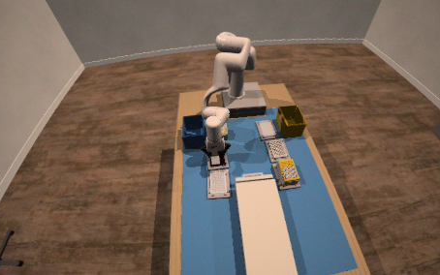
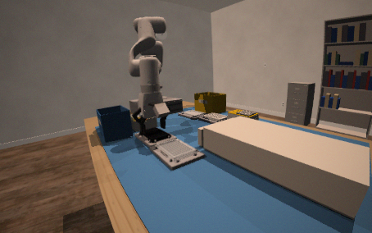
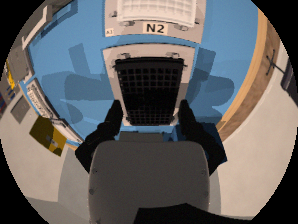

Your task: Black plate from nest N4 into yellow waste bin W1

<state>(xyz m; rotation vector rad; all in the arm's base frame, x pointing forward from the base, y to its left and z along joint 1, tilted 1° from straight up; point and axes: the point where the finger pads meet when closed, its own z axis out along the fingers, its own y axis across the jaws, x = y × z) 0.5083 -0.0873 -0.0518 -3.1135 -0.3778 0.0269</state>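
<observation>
Now: hand 3 cm above the black plate. Also, from my hand: grey nest 4 cm below; then white plate 17 cm ahead, 3 cm to the left, 3 cm below; then blue bin 15 cm behind, 16 cm to the right, 1 cm below.
</observation>
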